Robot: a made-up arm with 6 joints. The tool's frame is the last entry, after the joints. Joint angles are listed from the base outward.
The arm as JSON. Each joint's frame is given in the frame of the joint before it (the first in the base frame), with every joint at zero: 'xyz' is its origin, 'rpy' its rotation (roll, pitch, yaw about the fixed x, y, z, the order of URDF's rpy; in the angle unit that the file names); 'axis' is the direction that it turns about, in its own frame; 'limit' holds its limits. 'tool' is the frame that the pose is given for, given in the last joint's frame.
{
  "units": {
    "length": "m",
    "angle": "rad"
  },
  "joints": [
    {
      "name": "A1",
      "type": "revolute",
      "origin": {
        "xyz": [
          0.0,
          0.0,
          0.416
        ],
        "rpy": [
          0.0,
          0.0,
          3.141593
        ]
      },
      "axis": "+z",
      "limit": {
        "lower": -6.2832,
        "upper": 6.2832
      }
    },
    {
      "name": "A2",
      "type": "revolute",
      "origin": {
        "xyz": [
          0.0,
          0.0,
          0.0
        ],
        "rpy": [
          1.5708,
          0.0,
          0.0
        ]
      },
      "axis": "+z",
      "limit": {
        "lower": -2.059,
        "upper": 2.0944
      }
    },
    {
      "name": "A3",
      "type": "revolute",
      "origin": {
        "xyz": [
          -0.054,
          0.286,
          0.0
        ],
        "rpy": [
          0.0,
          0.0,
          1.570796
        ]
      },
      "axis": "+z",
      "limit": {
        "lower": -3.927,
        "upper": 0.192
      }
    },
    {
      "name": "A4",
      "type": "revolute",
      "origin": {
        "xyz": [
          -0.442,
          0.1,
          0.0
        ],
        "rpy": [
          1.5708,
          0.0,
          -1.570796
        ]
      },
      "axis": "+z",
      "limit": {
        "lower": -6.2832,
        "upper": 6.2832
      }
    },
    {
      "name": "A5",
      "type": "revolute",
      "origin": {
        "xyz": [
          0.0,
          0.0,
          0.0
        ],
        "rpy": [
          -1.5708,
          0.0,
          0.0
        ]
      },
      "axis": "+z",
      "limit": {
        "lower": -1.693,
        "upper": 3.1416
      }
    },
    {
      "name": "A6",
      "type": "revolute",
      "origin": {
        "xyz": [
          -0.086,
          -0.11,
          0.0
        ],
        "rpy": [
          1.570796,
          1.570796,
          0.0
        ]
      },
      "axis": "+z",
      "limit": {
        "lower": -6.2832,
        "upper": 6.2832
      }
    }
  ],
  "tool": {
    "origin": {
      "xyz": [
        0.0,
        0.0,
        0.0
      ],
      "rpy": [
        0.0,
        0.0,
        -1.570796
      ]
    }
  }
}
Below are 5 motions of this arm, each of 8 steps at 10 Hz.
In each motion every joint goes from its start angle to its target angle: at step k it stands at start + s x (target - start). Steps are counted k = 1, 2, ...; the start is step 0. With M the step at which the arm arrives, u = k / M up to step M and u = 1 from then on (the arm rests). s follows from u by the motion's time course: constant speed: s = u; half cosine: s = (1 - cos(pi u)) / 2; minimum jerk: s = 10 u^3 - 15 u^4 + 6 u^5.
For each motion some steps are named. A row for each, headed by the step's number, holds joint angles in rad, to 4 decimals.
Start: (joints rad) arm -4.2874 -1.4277 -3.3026 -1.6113 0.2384 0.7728
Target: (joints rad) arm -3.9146 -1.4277 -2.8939 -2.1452 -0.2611 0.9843
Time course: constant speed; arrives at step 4
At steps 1, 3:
1: -4.1942 -1.4277 -3.2004 -1.7448 0.1135 0.8257
3: -4.0078 -1.4277 -2.9961 -2.0117 -0.1362 0.9314

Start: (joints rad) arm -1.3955 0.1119 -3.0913 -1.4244 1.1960 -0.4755
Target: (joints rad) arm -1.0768 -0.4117 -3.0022 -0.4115 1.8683 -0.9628
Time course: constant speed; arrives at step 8
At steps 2, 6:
2: -1.3158 -0.0190 -3.0690 -1.1712 1.3641 -0.5973
6: -1.1565 -0.2808 -3.0245 -0.6647 1.7002 -0.8410

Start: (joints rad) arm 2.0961 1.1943 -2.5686 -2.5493 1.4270 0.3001
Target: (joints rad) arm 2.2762 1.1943 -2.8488 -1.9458 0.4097 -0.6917
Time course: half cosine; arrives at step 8
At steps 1, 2, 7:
1: 2.1030 1.1943 -2.5793 -2.5263 1.3883 0.2624
2: 2.1225 1.1943 -2.6096 -2.4609 1.2780 0.1549
7: 2.2693 1.1943 -2.8381 -1.9688 0.4484 -0.6540

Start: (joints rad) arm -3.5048 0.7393 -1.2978 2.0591 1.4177 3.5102
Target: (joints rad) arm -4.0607 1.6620 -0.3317 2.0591 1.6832 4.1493
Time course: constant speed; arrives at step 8
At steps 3, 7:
3: -3.7133 1.0853 -0.9355 2.0591 1.5173 3.7499
7: -3.9912 1.5467 -0.4525 2.0591 1.6500 4.0694

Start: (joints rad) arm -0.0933 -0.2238 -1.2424 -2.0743 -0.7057 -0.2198
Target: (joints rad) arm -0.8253 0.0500 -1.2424 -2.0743 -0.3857 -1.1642
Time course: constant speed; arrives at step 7
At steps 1, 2, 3, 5, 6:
1: -0.1979 -0.1847 -1.2424 -2.0743 -0.6600 -0.3547
2: -0.3024 -0.1456 -1.2424 -2.0743 -0.6143 -0.4896
3: -0.4070 -0.1065 -1.2424 -2.0743 -0.5686 -0.6245
5: -0.6162 -0.0282 -1.2424 -2.0743 -0.4771 -0.8944
6: -0.7207 0.0109 -1.2424 -2.0743 -0.4314 -1.0293

